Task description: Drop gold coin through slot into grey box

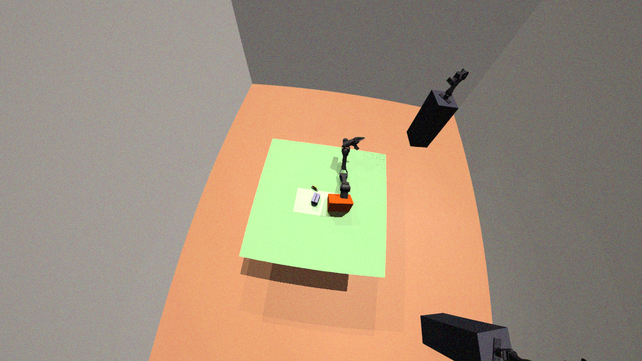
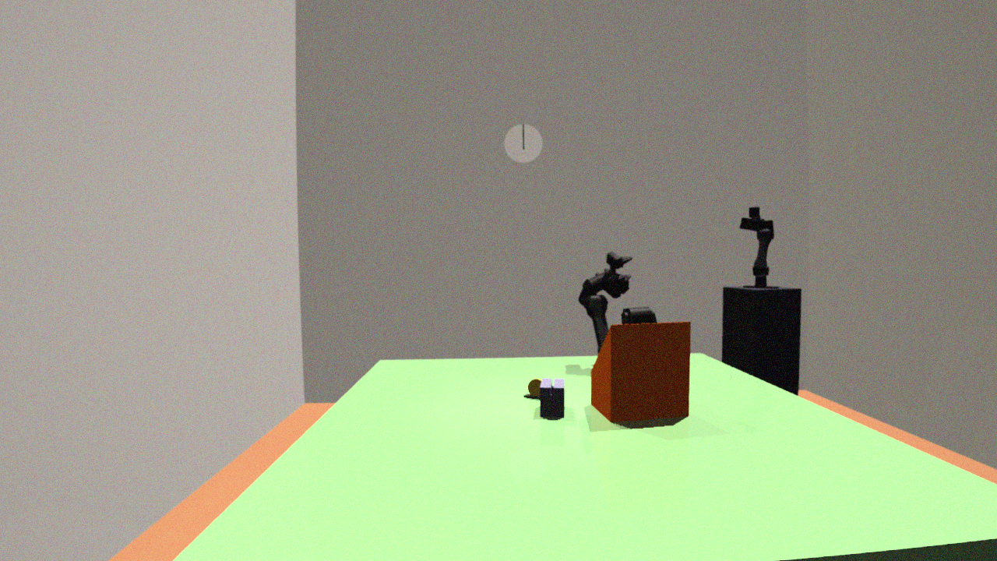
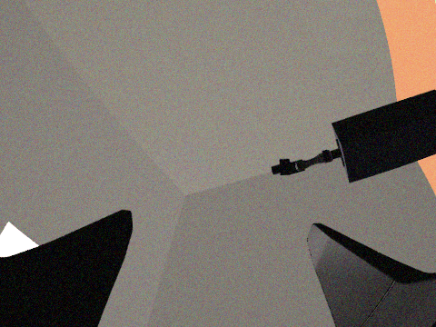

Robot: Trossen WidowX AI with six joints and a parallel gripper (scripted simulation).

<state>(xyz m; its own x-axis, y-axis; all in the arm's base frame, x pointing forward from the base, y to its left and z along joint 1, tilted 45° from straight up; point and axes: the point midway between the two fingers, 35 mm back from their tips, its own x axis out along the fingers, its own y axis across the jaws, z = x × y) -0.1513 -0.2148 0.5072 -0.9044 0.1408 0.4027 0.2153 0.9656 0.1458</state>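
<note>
Right now my gripper tip is 450 mm short of the gold coin, 380 mm to the right of it and 330 mm above it.
</note>
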